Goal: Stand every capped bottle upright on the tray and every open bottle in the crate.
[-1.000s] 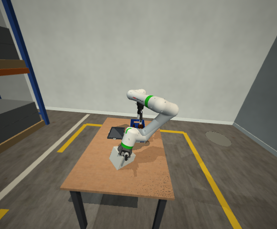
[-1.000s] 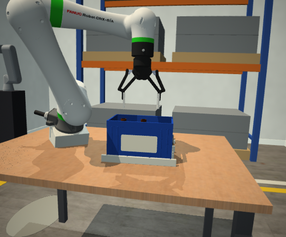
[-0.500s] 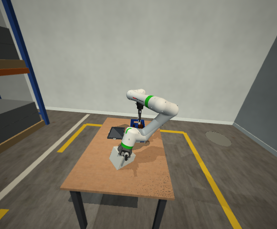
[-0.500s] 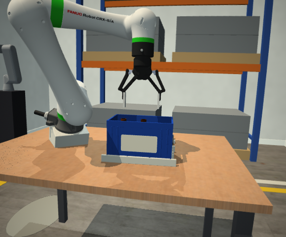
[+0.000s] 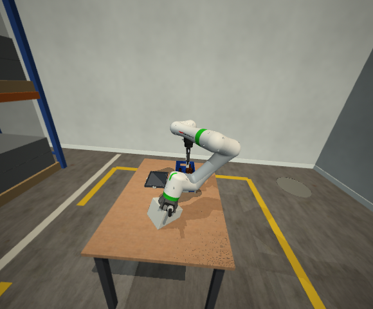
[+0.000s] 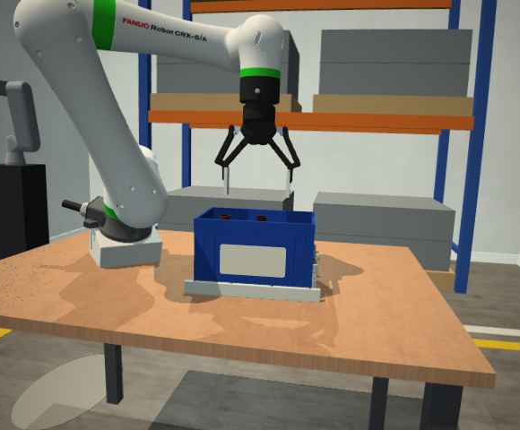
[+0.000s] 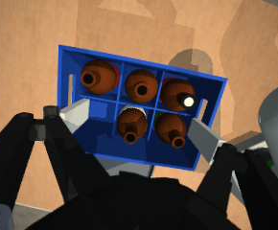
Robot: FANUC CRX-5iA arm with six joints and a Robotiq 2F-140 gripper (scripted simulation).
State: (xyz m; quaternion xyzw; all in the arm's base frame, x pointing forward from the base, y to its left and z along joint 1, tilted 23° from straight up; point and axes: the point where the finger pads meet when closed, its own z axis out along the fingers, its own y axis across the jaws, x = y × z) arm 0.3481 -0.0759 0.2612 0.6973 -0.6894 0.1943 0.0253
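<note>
My hand is 80 mm past the brown capped bottle, 20 mm to the left of it and 150 mm above it. The rest, counted from my hand: blue crate (20 mm to the left, 150 mm below); then dark tray (40 mm ahead, 290 mm to the left, 220 mm below); then open bottle (10 mm ahead, 60 mm to the left, 150 mm below).
</note>
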